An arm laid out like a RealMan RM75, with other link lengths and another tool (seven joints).
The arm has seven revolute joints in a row. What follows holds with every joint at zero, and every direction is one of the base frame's. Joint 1 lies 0.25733 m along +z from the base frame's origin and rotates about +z. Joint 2 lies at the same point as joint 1 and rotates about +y. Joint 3 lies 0.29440 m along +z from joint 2 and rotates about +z. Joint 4 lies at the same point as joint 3 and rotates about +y. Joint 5 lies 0.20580 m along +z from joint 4 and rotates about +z. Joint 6 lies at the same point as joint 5 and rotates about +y. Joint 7 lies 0.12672 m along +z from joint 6 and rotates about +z. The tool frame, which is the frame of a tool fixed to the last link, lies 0.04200 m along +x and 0.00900 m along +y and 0.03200 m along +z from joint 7; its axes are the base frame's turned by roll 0.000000, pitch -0.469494 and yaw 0.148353 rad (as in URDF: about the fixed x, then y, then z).
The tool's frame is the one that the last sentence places.
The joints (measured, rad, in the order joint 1, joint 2, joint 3, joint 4, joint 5, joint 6, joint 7), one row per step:
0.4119, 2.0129, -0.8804, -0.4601, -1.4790, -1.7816, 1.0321
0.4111, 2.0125, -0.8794, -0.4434, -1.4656, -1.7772, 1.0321
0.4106, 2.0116, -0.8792, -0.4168, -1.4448, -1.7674, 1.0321
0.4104, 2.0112, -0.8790, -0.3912, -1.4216, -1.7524, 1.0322
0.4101, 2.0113, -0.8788, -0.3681, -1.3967, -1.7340, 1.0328
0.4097, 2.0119, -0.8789, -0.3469, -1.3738, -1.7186, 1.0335
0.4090, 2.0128, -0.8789, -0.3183, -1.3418, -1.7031, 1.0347
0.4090, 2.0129, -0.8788, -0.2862, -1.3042, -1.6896, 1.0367
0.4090, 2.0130, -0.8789, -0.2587, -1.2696, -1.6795, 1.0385
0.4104, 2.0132, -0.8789, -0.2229, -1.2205, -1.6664, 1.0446
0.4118, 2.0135, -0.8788, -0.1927, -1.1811, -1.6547, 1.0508
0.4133, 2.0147, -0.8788, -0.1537, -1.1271, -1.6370, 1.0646
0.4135, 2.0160, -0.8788, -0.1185, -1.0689, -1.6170, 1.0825
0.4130, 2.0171, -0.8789, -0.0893, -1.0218, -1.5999, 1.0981
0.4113, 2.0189, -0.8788, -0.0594, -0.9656, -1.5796, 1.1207
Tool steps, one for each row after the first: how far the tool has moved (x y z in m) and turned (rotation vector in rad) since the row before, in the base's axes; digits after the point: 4 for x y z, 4 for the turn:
0.0007, -0.0003, -0.0007, 0.0029, 0.0143, -0.0180
0.0014, 0.0000, -0.0013, 0.0041, 0.0200, -0.0298
0.0016, 0.0009, -0.0013, 0.0077, 0.0184, -0.0338
0.0018, 0.0016, -0.0011, 0.0104, 0.0168, -0.0360
0.0015, 0.0011, -0.0012, 0.0084, 0.0164, -0.0324
0.0016, 0.0009, -0.0013, 0.0105, 0.0254, -0.0408
0.0016, 0.0011, -0.0007, 0.0120, 0.0305, -0.0434
0.0013, 0.0010, -0.0003, 0.0116, 0.0277, -0.0373
0.0015, 0.0019, 0.0001, 0.0155, 0.0399, -0.0508
0.0016, 0.0013, -0.0001, 0.0106, 0.0325, -0.0439
0.0026, 0.0017, -0.0002, 0.0115, 0.0461, -0.0633
0.0035, 0.0020, 0.0007, 0.0138, 0.0479, -0.0676
0.0036, 0.0011, 0.0004, 0.0097, 0.0394, -0.0575
0.0046, 0.0012, 0.0011, 0.0120, 0.0485, -0.0678

